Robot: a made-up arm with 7 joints. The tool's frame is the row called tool.
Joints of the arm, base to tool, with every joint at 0 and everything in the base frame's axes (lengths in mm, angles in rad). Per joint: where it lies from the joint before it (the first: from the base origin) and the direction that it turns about. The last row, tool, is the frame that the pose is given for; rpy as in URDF.
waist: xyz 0 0 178 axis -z
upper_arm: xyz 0 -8 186 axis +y
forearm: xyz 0 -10 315 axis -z
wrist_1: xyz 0 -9 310 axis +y
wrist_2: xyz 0 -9 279 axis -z
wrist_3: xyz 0 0 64 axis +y
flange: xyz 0 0 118 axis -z
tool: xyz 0 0 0 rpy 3.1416 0 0
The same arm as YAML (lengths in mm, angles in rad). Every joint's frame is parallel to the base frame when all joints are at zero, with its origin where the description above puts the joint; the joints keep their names.
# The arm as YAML. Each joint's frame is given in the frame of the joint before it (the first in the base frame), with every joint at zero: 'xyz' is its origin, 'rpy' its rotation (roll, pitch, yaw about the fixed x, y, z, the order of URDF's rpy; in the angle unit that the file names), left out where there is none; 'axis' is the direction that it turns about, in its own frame. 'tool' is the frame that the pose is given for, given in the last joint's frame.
units:
  length: mm
  angle: rad
joints:
  - name: waist
    type: revolute
    origin:
      xyz: [0.0, 0.0, 178.0]
    axis: [0.0, 0.0, -1.0]
  - name: upper_arm
    type: revolute
    origin:
      xyz: [0.0, -8.0, 186.0]
    axis: [0.0, 1.0, 0.0]
  - name: forearm
    type: revolute
    origin:
      xyz: [0.0, -10.0, 315.0]
    axis: [0.0, 0.0, -1.0]
  - name: wrist_1
    type: revolute
    origin:
      xyz: [0.0, -9.0, 310.0]
    axis: [0.0, 1.0, 0.0]
  - name: wrist_2
    type: revolute
    origin:
      xyz: [0.0, -9.0, 279.0]
    axis: [0.0, 0.0, -1.0]
  - name: wrist_3
    type: revolute
    origin:
      xyz: [0.0, 0.0, 64.0]
    axis: [0.0, 1.0, 0.0]
  - name: flange
    type: revolute
    origin:
      xyz: [0.0, 0.0, 118.0]
    axis: [0.0, 0.0, -1.0]
tool:
  origin:
    xyz: [0.0, 0.0, 0.0]
    rpy: [-3.1416, 0.0, 0.0]

